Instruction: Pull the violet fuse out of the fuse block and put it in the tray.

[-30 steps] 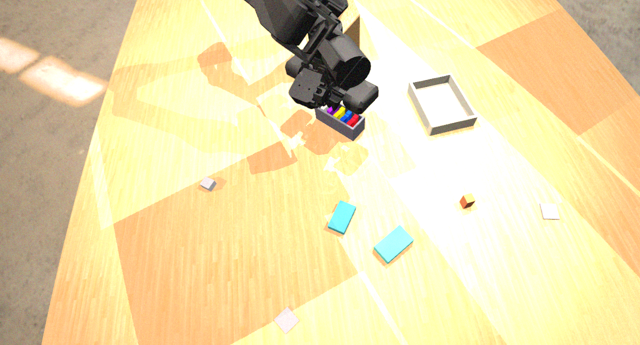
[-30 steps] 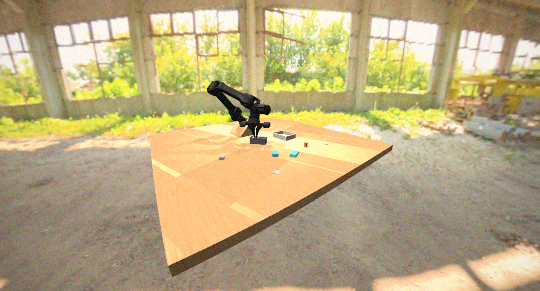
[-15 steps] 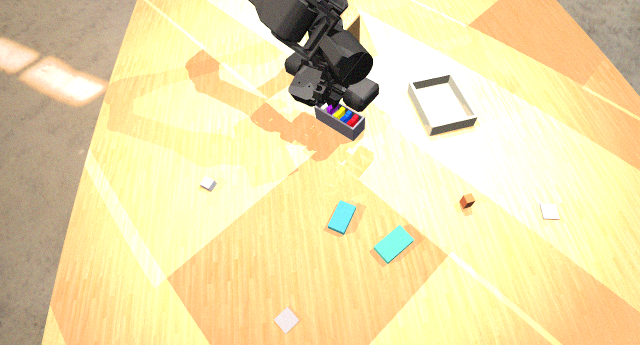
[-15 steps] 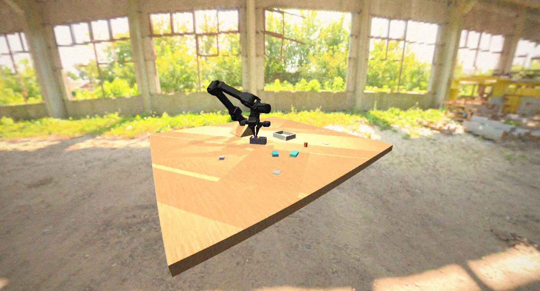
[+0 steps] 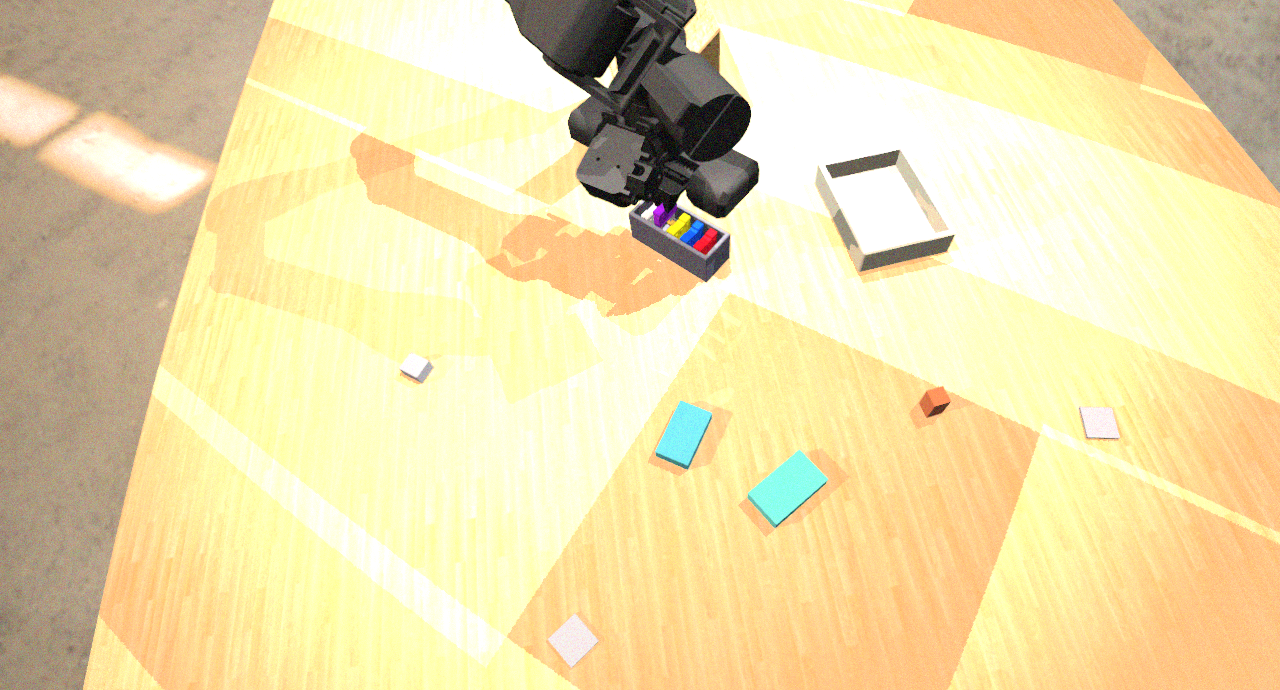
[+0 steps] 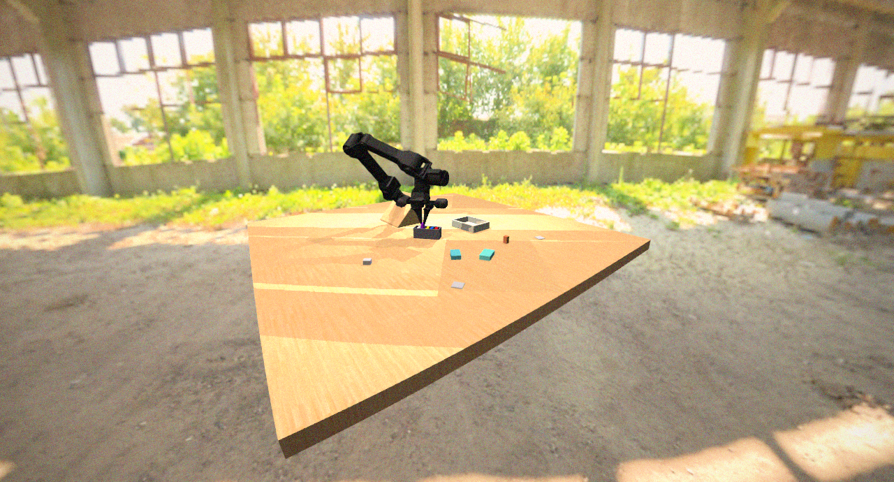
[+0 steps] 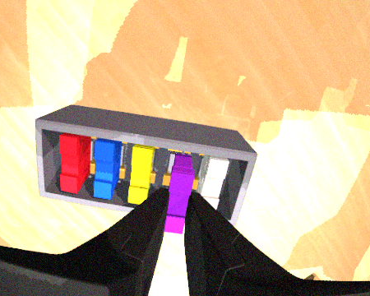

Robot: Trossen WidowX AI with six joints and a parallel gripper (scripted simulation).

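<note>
Now: gripper tip 230 mm to the right of the tray, 50 mm above it and 10 mm short of it. The rest, counted from my gripper tip: violet fuse: 10 mm below; then orange cube: 240 mm ahead, 210 mm to the left, 40 mm below; then grey cube: 280 mm to the right, 120 mm ahead, 40 mm below.
</note>
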